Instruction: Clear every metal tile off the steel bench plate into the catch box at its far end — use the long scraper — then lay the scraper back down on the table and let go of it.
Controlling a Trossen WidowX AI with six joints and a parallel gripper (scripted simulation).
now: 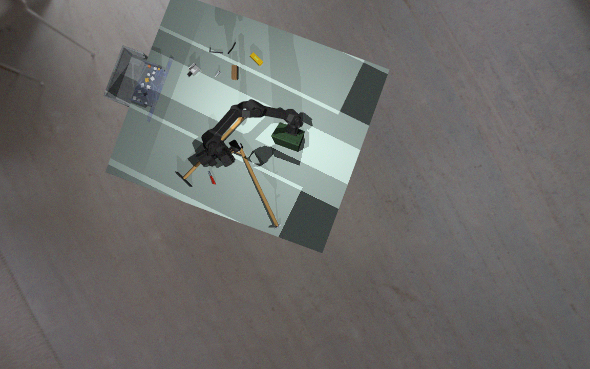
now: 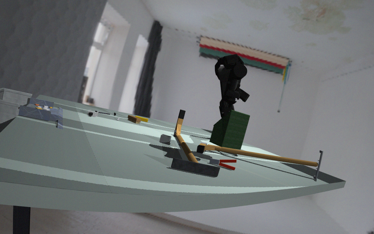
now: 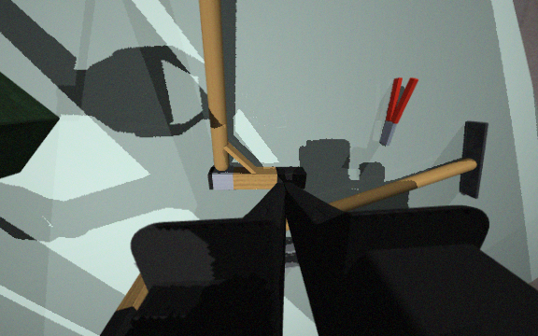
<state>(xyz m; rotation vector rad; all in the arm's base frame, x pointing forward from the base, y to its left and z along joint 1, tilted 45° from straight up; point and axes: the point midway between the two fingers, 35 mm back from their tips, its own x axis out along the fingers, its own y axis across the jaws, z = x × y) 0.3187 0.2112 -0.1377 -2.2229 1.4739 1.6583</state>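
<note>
Right now the long scraper is 15 cm ahead of my gripper tip, 11 cm below it and 4 cm to the right of it. The rest, counted from my gripper tip: wooden block: 54 cm to the right, 17 cm ahead, 16 cm below; then small grey box: 19 cm ahead, 17 cm below, 12 cm to the right; then red-handled tool: 16 cm to the left, 16 cm below, 12 cm ahead.
</note>
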